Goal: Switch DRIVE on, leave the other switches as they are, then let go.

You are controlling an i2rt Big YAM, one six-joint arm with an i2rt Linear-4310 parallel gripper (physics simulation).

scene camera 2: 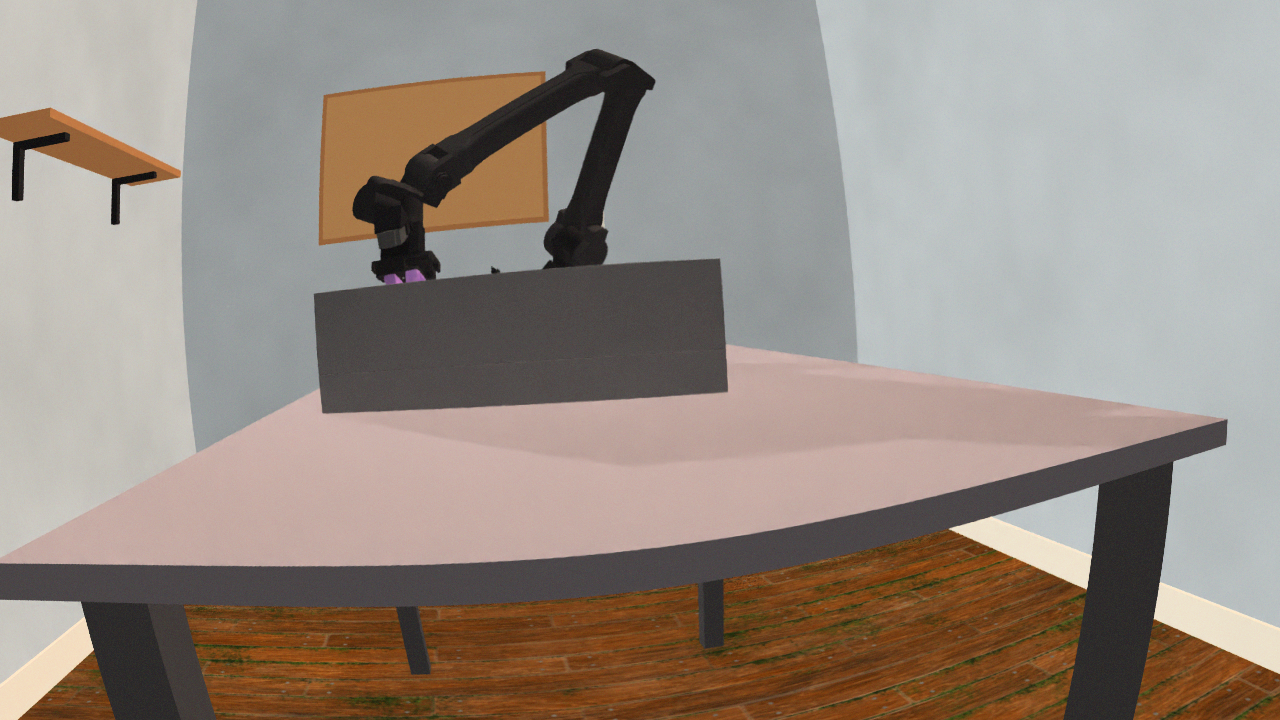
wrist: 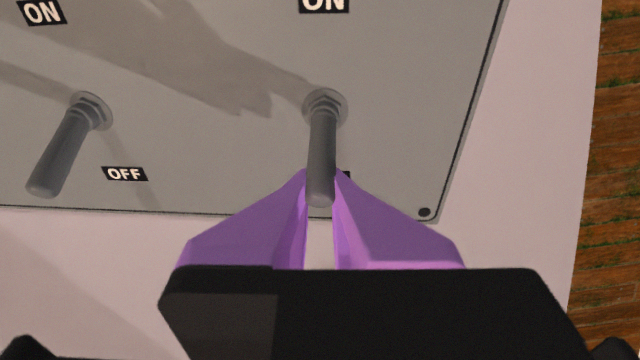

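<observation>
Gripper (wrist: 320, 180) visible. Grey switch panel (scene camera 2: 648, 329) visible, also in the wrist view (wrist: 190, 115).
</observation>
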